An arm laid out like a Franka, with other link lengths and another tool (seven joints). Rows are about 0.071 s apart.
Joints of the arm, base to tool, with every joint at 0 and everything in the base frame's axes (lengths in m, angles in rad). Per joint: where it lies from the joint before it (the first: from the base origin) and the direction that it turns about. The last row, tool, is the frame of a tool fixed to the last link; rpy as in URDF.
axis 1: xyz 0 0 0.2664 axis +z
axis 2: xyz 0 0 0 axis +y
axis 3: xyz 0 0 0.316 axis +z
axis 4: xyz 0.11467 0 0 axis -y
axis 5: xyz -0.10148 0 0.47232 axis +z
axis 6: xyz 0 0 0 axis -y
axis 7: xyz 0.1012 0 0 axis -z
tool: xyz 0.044 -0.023 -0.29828 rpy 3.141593 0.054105 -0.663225
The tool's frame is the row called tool.
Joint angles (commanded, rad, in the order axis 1, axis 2, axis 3, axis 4, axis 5, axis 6, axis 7), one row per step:
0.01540, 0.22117, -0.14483, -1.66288, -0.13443, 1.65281, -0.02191
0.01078, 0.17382, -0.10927, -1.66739, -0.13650, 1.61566, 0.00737
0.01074, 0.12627, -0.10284, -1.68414, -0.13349, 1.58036, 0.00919
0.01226, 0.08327, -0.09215, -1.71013, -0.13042, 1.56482, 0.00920
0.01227, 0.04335, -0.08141, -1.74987, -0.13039, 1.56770, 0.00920
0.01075, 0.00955, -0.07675, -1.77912, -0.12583, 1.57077, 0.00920
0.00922, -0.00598, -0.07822, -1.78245, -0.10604, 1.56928, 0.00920
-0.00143, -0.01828, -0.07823, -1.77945, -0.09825, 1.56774, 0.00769
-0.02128, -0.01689, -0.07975, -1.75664, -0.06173, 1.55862, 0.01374
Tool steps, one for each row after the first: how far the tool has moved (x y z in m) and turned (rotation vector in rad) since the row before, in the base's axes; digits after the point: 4 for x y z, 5 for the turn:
-0.0069, 0.0211, 0.0282, 0.00180, -0.00983, -0.00316
-0.0143, 0.0060, 0.0215, 0.00761, 0.00348, -0.00161
-0.0110, 0.0101, 0.0139, 0.00765, -0.00199, 0.00903
-0.0101, 0.0082, 0.0053, 0.00402, -0.00313, 0.01088
-0.0077, 0.0041, 0.0064, 0.00681, -0.00796, 0.00247
-0.0017, 0.0039, 0.0073, 0.01974, -0.01203, -0.00733
-0.0006, -0.0049, 0.0094, 0.00783, -0.01420, -0.01088
0.0022, -0.0043, 0.0096, 0.03330, -0.01586, -0.03456

